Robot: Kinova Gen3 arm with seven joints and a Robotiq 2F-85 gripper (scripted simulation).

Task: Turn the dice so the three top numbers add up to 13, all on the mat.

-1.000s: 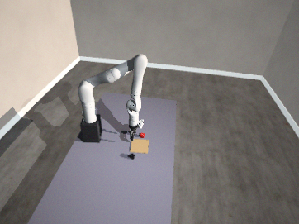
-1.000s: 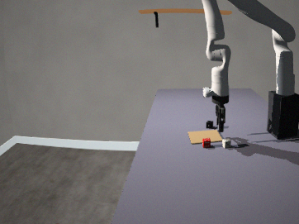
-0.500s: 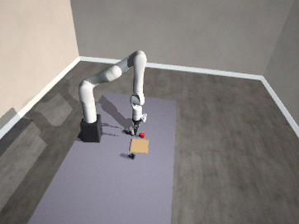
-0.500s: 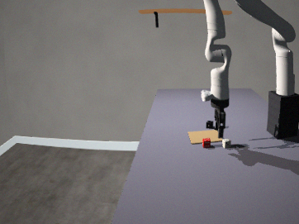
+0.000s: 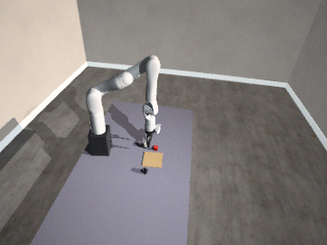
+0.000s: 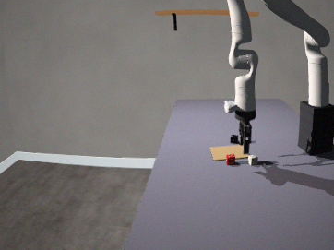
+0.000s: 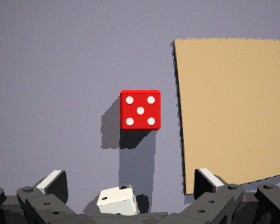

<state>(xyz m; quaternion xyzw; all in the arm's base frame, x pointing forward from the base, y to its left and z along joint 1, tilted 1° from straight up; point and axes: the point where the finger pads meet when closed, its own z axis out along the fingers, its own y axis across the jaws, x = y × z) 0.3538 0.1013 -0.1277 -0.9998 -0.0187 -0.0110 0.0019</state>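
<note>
The white die lies 4 cm behind my hand, 1 cm to the left of it and 5 cm below it. Also, from my hand: black die (2 cm ahead, 24 cm to the right, 5 cm below); tan mat (5 cm ahead, 11 cm to the right, 6 cm below); red die (5 cm ahead, 1 cm to the right, 5 cm below).
</note>
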